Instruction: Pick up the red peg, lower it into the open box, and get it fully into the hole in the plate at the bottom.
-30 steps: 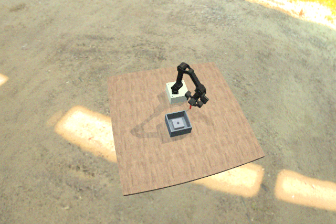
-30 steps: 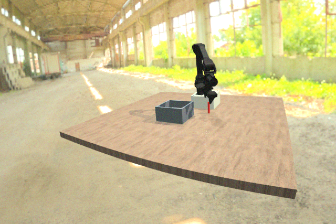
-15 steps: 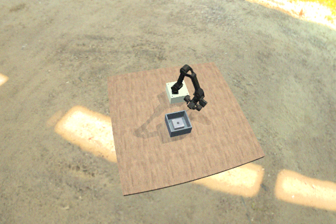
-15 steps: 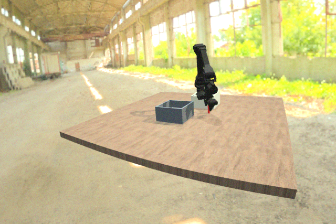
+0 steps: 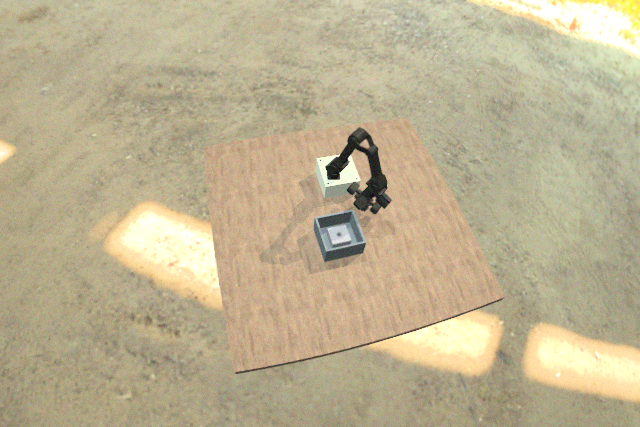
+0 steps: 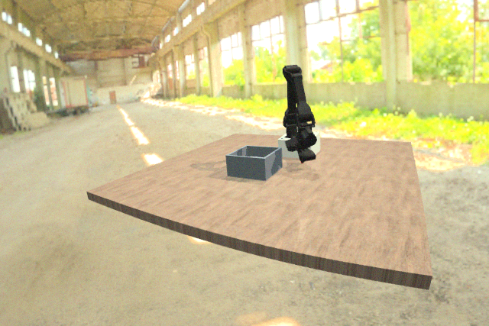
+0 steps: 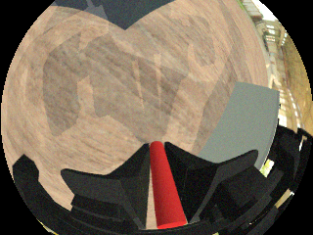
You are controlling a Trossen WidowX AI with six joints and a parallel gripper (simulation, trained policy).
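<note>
Right now my gripper tip is 21 cm short of the pale plate, 12 cm to the left of it and 4 cm below it. The rest, counted from my gripper tip: grey box: 21 cm ahead, 12 cm to the right, 2 cm above; then red peg: 3 cm above, 1 cm to the left, 1 cm ahead.
</note>
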